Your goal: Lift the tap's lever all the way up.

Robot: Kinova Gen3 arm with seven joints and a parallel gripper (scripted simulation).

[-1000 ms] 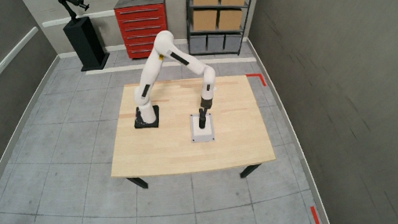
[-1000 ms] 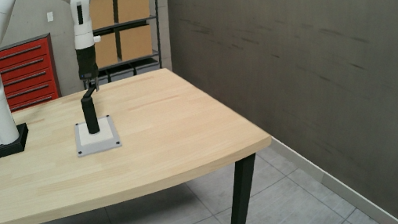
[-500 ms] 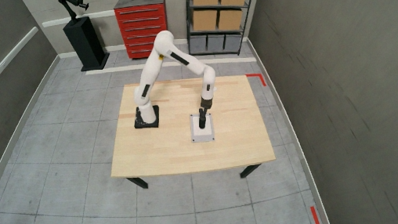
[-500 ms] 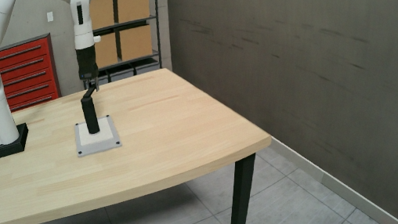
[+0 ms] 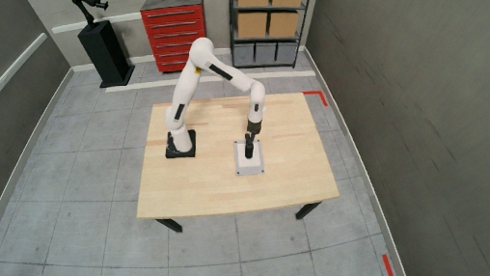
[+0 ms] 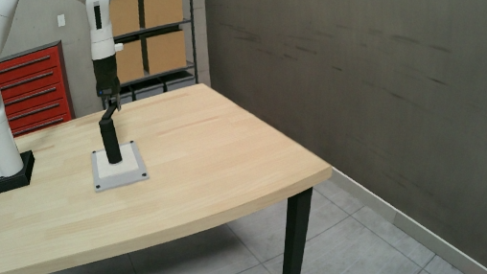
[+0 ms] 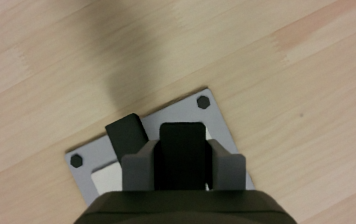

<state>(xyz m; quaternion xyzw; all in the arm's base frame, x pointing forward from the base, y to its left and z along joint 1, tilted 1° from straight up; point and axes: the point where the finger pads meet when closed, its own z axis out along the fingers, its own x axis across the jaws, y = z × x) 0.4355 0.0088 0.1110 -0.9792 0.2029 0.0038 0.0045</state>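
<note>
My gripper is now 30 mm to the left of the black lever and 10 mm past it. The rest, counted from my hand: tap: 60 mm to the right, 40 mm below, 30 mm behind; then plate: 150 mm below, 90 mm to the right, 40 mm behind.
</note>
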